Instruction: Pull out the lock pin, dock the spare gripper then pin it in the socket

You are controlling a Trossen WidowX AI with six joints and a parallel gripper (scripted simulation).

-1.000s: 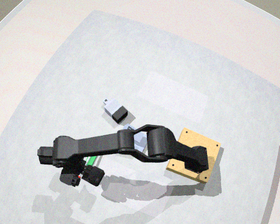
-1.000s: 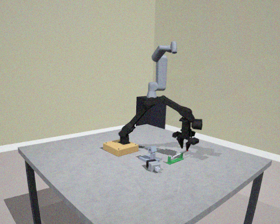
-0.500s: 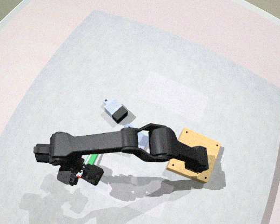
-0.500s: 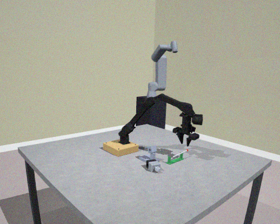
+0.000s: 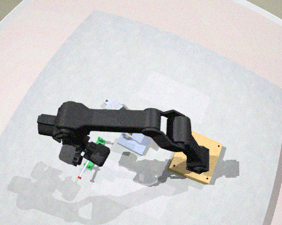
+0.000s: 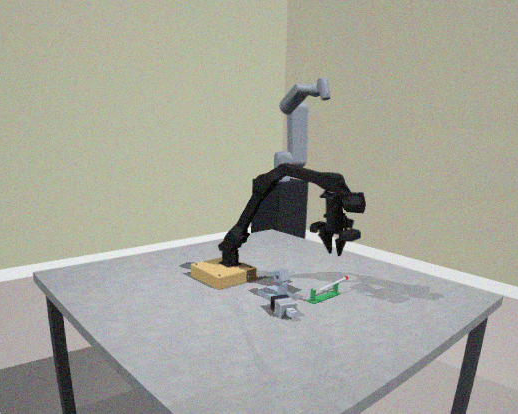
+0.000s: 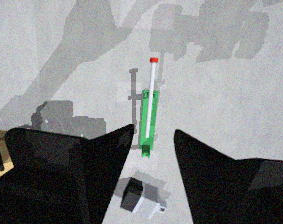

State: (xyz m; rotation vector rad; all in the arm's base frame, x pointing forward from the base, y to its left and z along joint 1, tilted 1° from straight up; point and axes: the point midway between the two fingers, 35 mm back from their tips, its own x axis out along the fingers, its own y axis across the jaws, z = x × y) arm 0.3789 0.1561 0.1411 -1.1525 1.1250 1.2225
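The narrow green cradle lies 130 mm below my gripper tip and 40 mm to the right of it. The rest, counted from my gripper tip: spare gripper 240 mm to the right, 130 mm below, 10 mm ahead; then mount 160 mm to the right, 110 mm behind, 100 mm below.
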